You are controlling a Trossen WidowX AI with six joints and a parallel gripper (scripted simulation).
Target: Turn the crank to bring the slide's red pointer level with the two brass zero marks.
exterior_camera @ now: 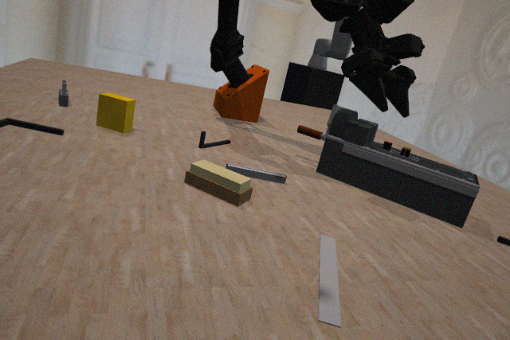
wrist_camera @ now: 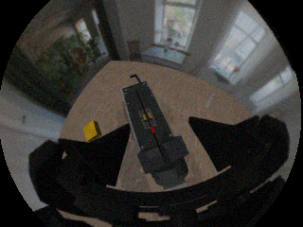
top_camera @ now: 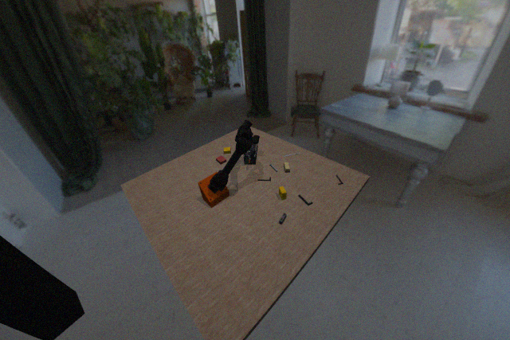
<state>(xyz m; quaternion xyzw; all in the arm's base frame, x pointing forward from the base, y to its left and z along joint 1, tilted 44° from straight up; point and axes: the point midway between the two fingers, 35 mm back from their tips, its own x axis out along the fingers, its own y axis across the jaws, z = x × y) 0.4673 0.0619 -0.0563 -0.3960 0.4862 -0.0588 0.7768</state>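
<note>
The red pointer is 6 cm below my gripper tip and 1 cm to the left of it. From my gripper tip the other things lie so: brown crank handle (13 cm behind, 8 cm to the right, 8 cm below); red block (18 cm to the left, 18 cm behind, 13 cm below); grey bar (23 cm to the right, 14 cm below, 3 cm behind).
</note>
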